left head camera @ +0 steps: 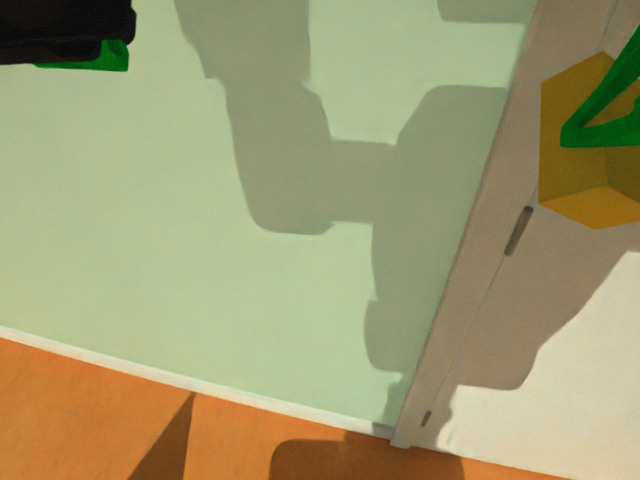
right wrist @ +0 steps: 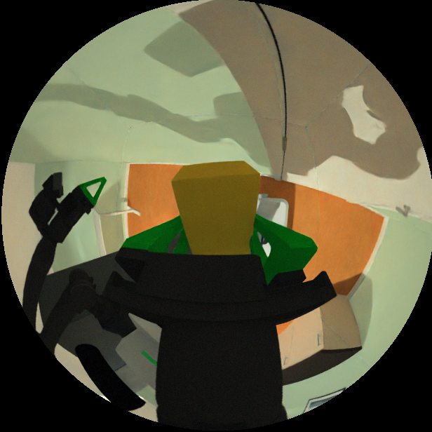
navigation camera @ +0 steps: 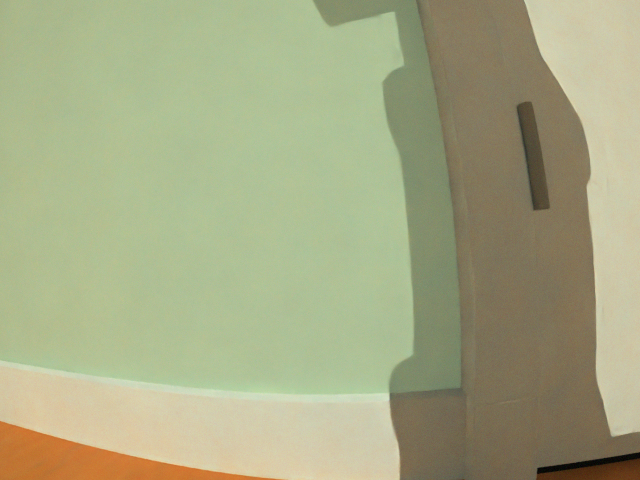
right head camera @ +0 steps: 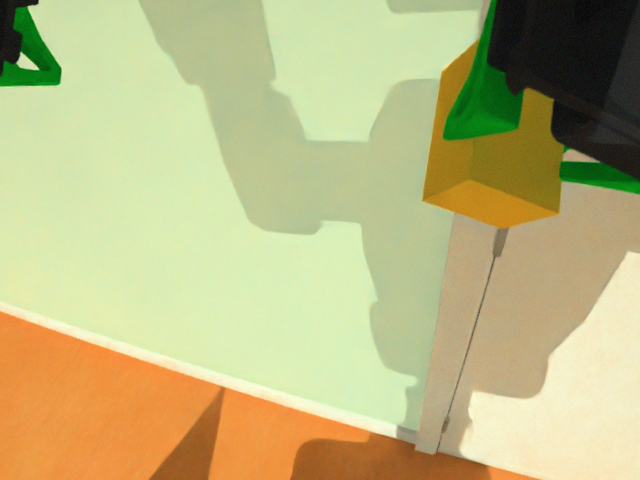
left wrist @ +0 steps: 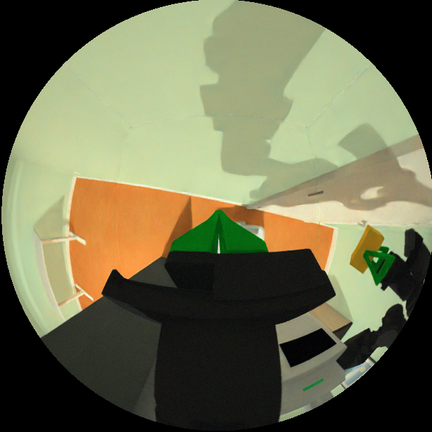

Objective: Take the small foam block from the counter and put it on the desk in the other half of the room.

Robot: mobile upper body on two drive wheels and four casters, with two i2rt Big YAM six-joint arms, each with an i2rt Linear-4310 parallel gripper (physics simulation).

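Frame: origin at the left arm's base, x ahead, y left, z up, level; metres.
Where they show: left gripper, fingertip midpoint: (left head camera: 124,62) (right head camera: 58,77); right gripper, fingertip midpoint: (left head camera: 594,156) (right head camera: 491,148).
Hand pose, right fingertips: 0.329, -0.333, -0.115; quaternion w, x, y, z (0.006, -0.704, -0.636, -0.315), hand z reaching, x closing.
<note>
After its pixels a point has its place, as x, y, z.
The small foam block is yellow (left head camera: 578,206) @(0.294, -0.315, -0.127) (right head camera: 491,204) @(0.290, -0.330, -0.124) (left wrist: 368,240) (right wrist: 217,210) and is held off any surface, between the green fingers of my right gripper (right head camera: 527,149) @(0.329, -0.333, -0.115) (left wrist: 363,249) (right wrist: 218,215), which is shut on it. The block sticks out beyond the fingertips. My left gripper (left head camera: 116,59) @(0.404, -0.003, -0.094) (right head camera: 43,74) @(0.404, -0.003, -0.094) (left wrist: 218,214) (right wrist: 105,178) is shut and empty, its two green tips together. A white-legged table, perhaps the desk, partly shows at the left in the left wrist view; its leg (left wrist: 76,239) stands on the orange floor. The counter cannot be made out for certain.
A pale green wall (left head camera: 155,206) @(0.650, 0.163, -0.499) (right head camera: 129,180) @(0.659, 0.207, -0.436) (navigation camera: 206,206) @(0.592, -0.125, -1.132) stands in front. A whitish door-like panel (left head camera: 558,403) @(0.465, -0.663, -0.899) (right head camera: 542,423) @(0.476, -0.610, -0.988) (navigation camera: 501,310) @(0.512, -0.370, -1.243) with a dark handle adjoins it at the right. A large dark grey panel (left wrist: 100,340) is at the lower left; a beige cabinet (right wrist: 340,320) is at the lower right.
</note>
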